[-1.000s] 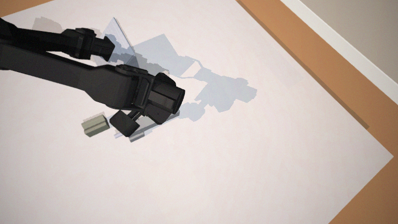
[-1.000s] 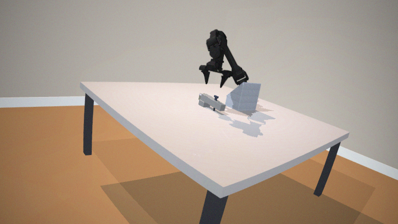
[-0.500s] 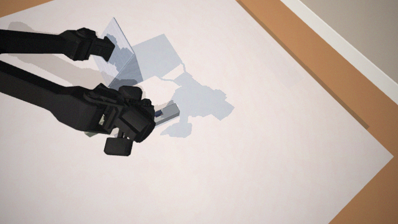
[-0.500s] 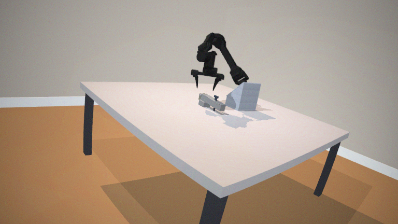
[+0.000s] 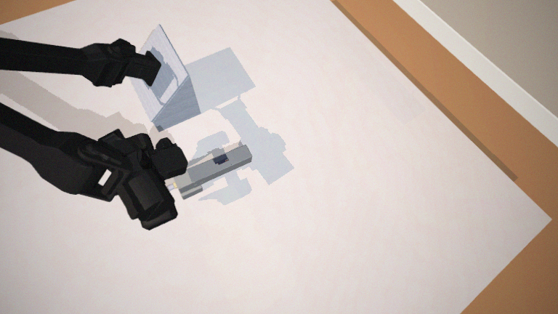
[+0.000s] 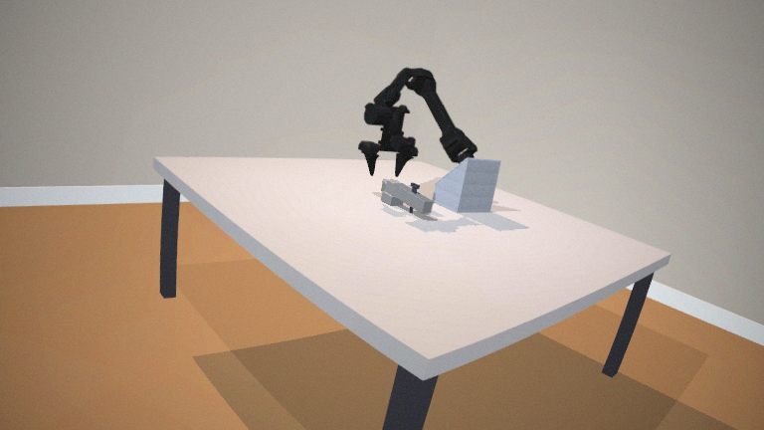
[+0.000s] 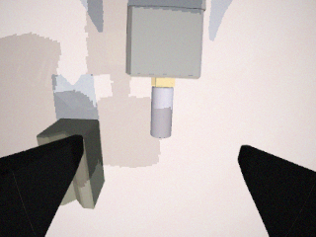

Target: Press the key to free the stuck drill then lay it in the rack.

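Right now my gripper tip is 60 mm to the right of the pale grey drill, 20 mm above it and 10 mm short of it. Round my gripper tip: grey block (120 mm to the left, 30 mm below, 20 mm ahead); then dark blue key (150 mm to the left, 30 mm ahead, 20 mm below); then olive-grey rack (80 mm behind, 50 mm below, 30 mm to the right).
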